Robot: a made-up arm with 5 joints.
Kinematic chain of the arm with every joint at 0, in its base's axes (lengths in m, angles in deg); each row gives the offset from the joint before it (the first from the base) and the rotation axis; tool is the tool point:
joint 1: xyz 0 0 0.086 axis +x
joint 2: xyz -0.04 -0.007 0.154 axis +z
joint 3: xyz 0.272 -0.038 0 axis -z
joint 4: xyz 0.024 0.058 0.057 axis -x
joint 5: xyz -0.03 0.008 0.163 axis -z
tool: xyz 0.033 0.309 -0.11
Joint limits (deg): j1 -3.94..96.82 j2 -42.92..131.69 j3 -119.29..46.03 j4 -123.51..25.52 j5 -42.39..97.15
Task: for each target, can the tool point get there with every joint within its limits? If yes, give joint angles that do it. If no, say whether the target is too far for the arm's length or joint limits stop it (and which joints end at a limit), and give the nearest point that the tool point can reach.
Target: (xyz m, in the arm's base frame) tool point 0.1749 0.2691 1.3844
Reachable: no: too far | nearest point 0.0712 0.1384 0.7536 | short by 0.652 m
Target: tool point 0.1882 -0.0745 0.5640
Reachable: yes | joints 46.34 4.64 -28.28 -26.03 20.64
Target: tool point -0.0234 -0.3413 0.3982
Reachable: yes | joints 38.75 6.72 -74.30 -42.80 -23.21
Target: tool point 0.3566 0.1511 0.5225
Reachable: yes | joints 4.98 5.24 -41.07 -76.09 44.80
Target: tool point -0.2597 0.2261 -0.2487
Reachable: no: joint limits stop it (at a limit: joint 1, joint 3, joint 4) | nearest point -0.2145 -0.0996 -0.2146 | short by 0.331 m
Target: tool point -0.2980 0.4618 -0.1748
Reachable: no: joint limits stop it (at a limit: joint 1, joint 4) | nearest point -0.2980 0.4858 0.1743 | short by 0.350 m
